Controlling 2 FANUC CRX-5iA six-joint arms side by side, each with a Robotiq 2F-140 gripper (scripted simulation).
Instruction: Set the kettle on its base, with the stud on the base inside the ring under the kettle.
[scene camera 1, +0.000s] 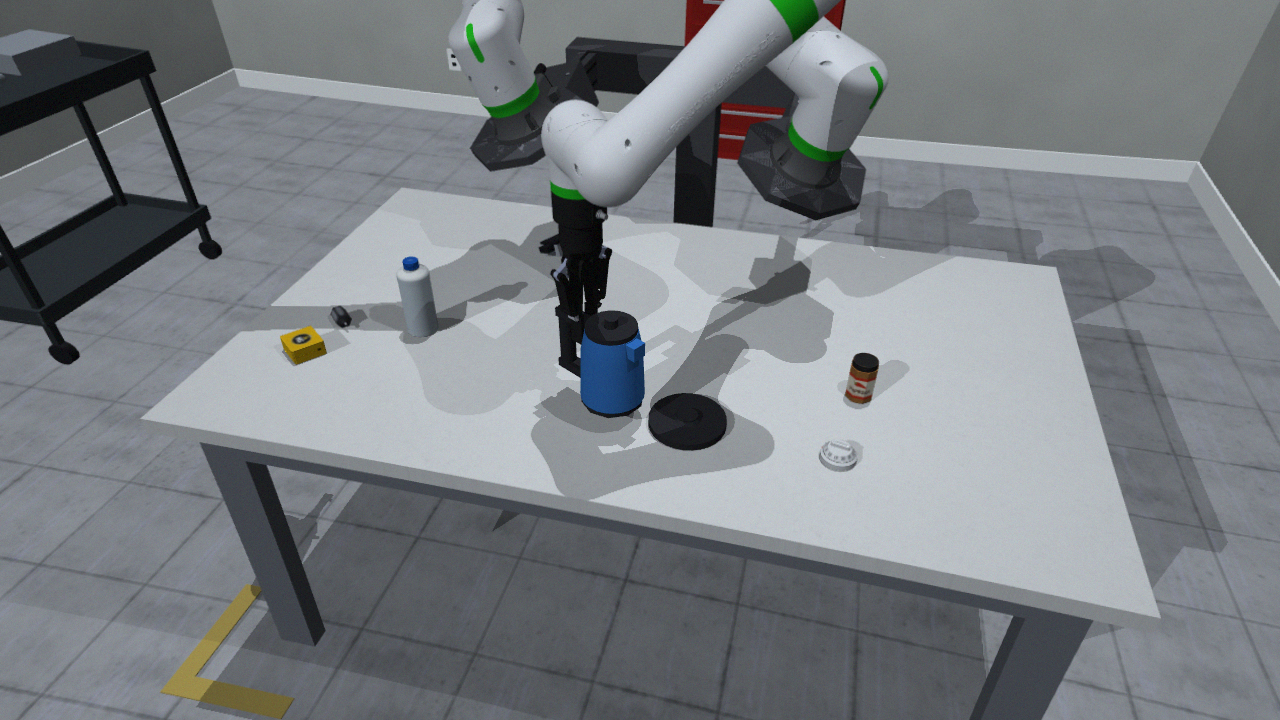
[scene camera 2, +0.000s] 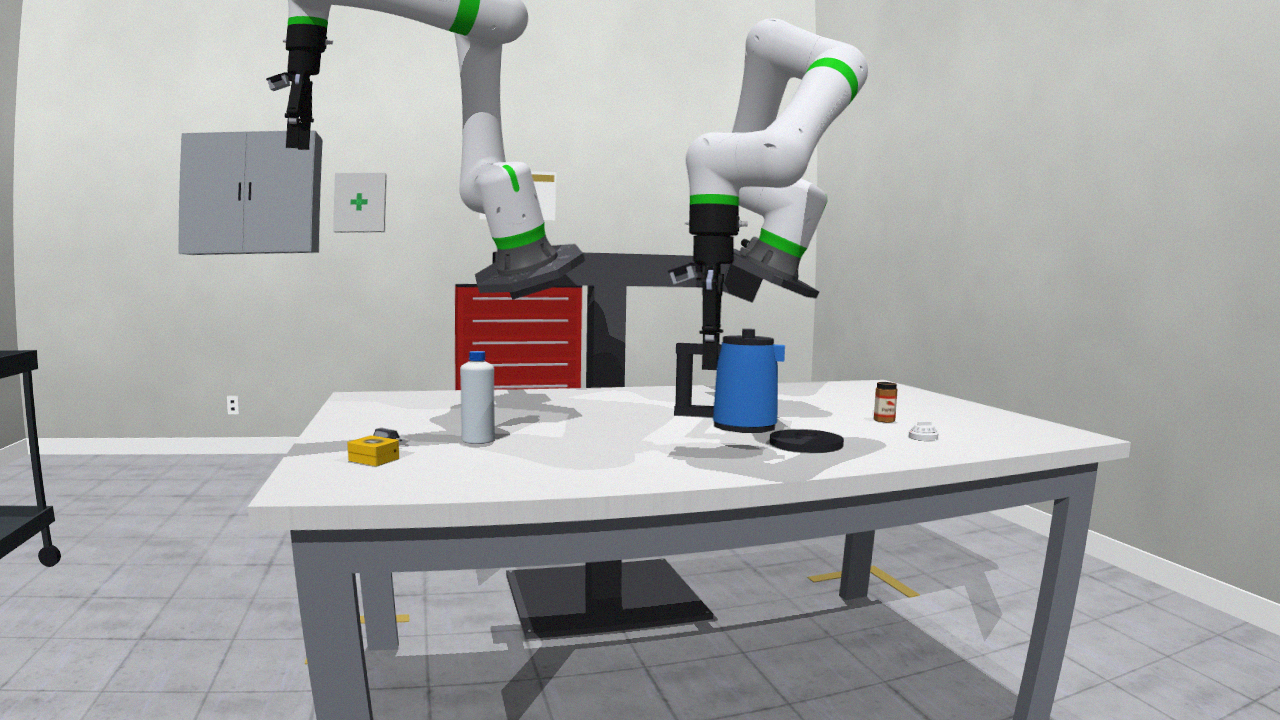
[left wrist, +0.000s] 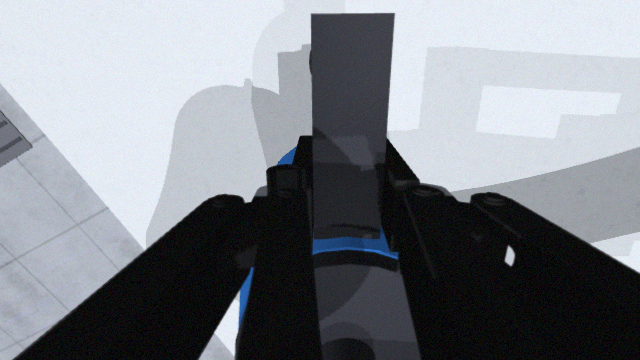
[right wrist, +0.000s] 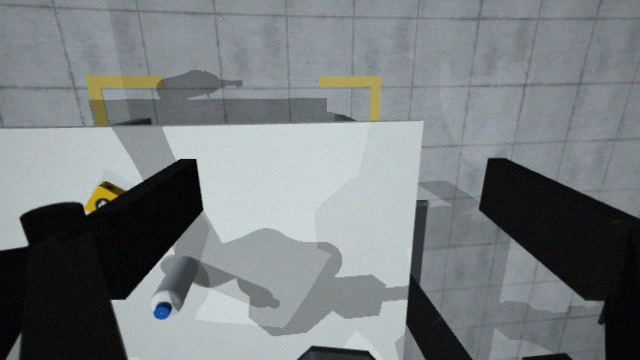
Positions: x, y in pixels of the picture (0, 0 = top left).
Labels:
my left gripper: scene camera 1; scene camera 2; left wrist 341, 160; not seen in the right wrist view (out of frame)
my right gripper: scene camera 2 297, 148; right wrist 340, 184; not seen in scene camera 1 (out of frame); not seen in the left wrist view (out of frame)
blue kettle: scene camera 1; scene camera 2; left wrist 360, 301; not seen in the right wrist view (out of frame)
same spot on blue kettle: (scene camera 2: 746, 392) = (scene camera 1: 591, 382)
same spot on my left gripper: (scene camera 1: 570, 296) = (scene camera 2: 716, 303)

